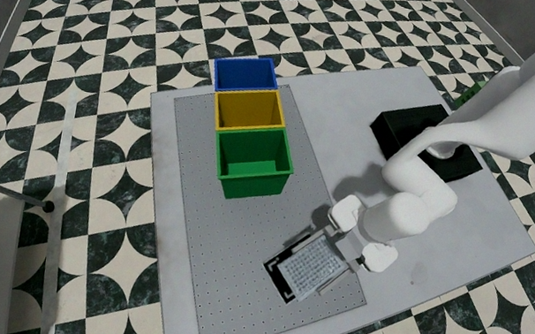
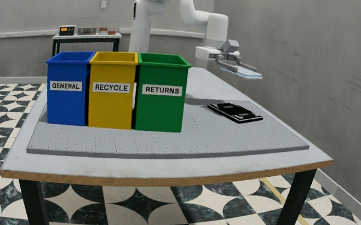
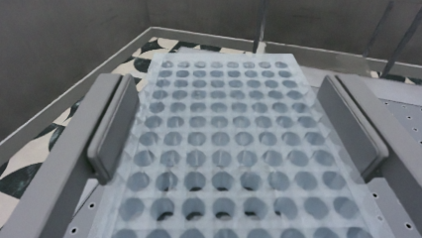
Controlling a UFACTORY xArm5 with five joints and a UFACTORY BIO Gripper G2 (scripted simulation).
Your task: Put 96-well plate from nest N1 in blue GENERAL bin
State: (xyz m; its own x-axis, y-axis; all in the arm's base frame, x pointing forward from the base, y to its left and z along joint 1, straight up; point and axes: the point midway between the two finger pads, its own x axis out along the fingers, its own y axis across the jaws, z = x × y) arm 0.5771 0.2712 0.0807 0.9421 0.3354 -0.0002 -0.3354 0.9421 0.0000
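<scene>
Now: the blue general bin 5 cm ahead of my hand, 55 cm to the right of it and 7 cm below it. From my hand the other things lie so: green returns bin: 8 cm ahead, 28 cm to the right, 7 cm below; clear 96-well plate: 1 cm below; black plate nest N1: 15 cm below.
</scene>
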